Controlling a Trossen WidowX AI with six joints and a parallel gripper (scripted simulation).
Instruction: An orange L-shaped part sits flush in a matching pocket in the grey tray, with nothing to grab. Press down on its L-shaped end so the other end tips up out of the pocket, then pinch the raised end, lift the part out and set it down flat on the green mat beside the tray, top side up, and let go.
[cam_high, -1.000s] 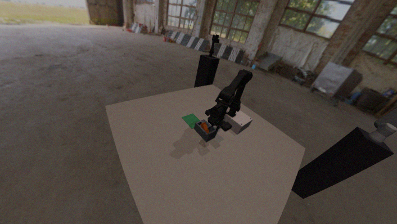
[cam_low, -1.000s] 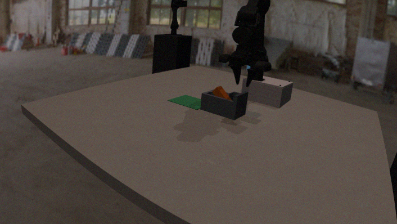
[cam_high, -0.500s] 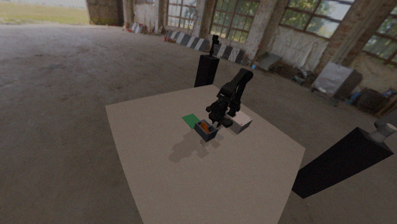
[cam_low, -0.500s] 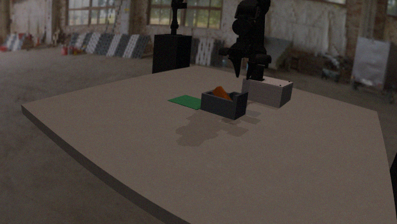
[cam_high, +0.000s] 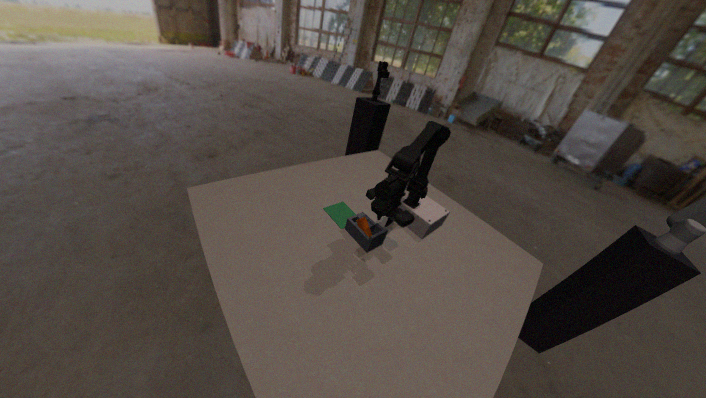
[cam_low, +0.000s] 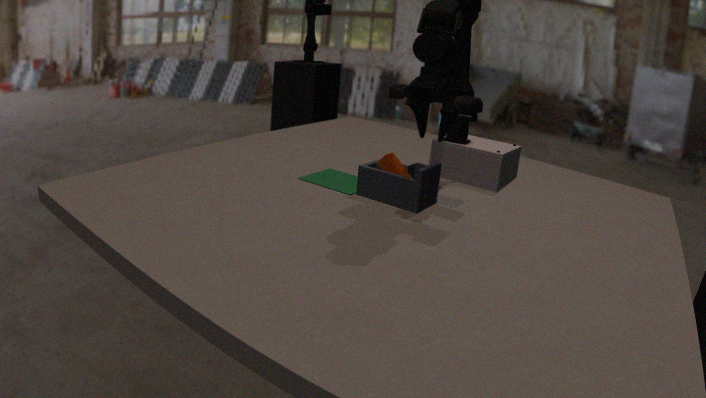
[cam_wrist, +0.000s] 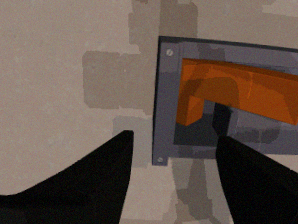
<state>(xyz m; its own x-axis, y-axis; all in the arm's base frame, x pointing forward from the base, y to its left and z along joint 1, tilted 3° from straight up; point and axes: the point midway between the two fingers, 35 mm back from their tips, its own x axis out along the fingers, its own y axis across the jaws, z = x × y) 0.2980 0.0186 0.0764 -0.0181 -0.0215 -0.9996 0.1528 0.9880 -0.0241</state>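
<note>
My gripper tip is 20 mm past the orange L-shaped part, 40 mm to the left of it and 100 mm above it. The rest, counted from my gripper tip: green mat (40 mm behind, 220 mm to the right, 160 mm below).
</note>
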